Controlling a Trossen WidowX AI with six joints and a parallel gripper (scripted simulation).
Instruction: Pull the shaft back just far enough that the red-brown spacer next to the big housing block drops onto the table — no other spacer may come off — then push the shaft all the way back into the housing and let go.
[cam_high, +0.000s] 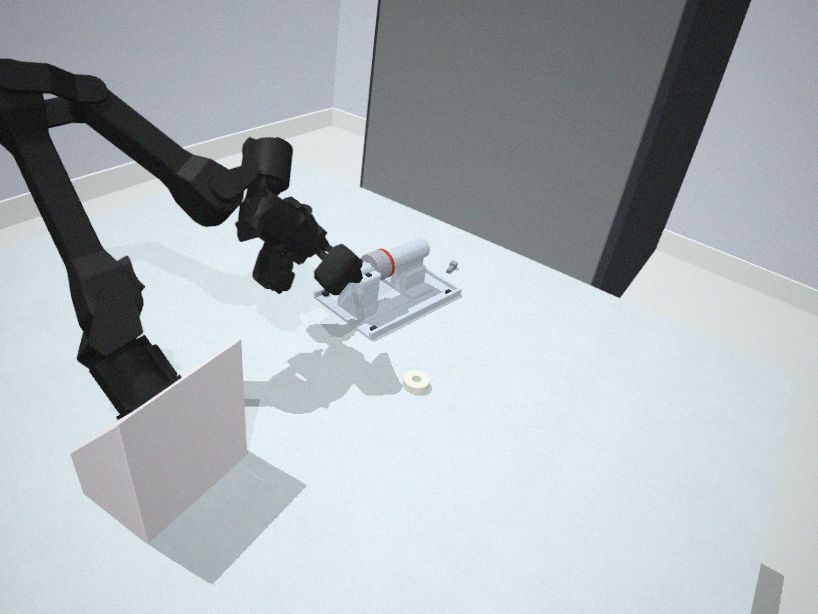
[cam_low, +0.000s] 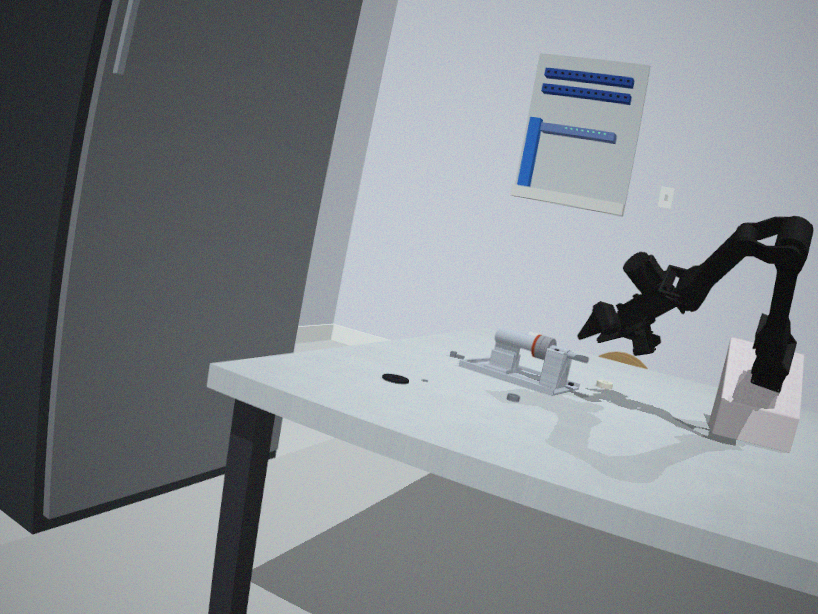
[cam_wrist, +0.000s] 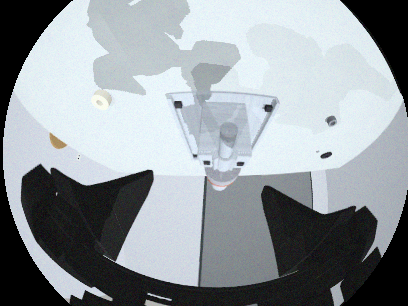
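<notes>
Right now the grey shaft is 6 cm ahead of my gripper tip and 4 cm below it. Round my gripper tip: red-brown spacer: 10 cm ahead, 4 cm below; cream ring: 3 cm behind, 18 cm to the right, 11 cm below; grey spacer: 8 cm ahead, 4 cm below.
</notes>
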